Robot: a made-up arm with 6 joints.
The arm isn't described. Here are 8 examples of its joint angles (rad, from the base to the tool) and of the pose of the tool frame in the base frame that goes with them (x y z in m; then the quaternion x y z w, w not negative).
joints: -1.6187 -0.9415 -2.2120 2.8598 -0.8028 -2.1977
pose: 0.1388 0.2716 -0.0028 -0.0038 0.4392 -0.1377 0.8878
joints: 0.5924 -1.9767 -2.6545 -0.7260 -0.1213 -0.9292
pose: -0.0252 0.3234 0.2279 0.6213 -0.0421 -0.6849 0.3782
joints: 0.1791 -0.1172 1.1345 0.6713 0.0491 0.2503
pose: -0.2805 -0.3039 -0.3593 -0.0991 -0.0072 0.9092 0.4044
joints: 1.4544 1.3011 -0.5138 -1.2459 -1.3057 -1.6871
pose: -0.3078 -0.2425 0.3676 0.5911 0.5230 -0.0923 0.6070
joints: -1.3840 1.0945 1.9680 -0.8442 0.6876 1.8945
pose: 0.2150 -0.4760 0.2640 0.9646 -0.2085 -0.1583 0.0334
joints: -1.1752 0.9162 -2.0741 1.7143 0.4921 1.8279
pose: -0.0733 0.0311 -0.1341 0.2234 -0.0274 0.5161 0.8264
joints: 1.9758 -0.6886 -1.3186 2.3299 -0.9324 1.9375
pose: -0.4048 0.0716 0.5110 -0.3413 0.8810 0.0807 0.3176
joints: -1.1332 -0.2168 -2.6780 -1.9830 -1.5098 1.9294
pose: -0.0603 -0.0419 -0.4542 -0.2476 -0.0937 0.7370 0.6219
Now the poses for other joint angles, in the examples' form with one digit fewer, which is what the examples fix.
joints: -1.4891 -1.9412 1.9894 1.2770 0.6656 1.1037
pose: 0.140 0.190 -0.395 -0.248 0.183 -0.436 0.846
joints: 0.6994 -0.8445 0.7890 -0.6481 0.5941 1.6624
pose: -0.699 0.044 -0.006 -0.005 0.296 0.615 0.731
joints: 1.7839 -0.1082 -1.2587 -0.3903 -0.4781 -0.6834
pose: -0.055 0.201 0.434 0.241 -0.866 0.426 0.103
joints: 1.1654 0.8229 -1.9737 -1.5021 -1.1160 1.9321
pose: -0.143 -0.391 0.327 -0.075 -0.576 -0.712 0.395
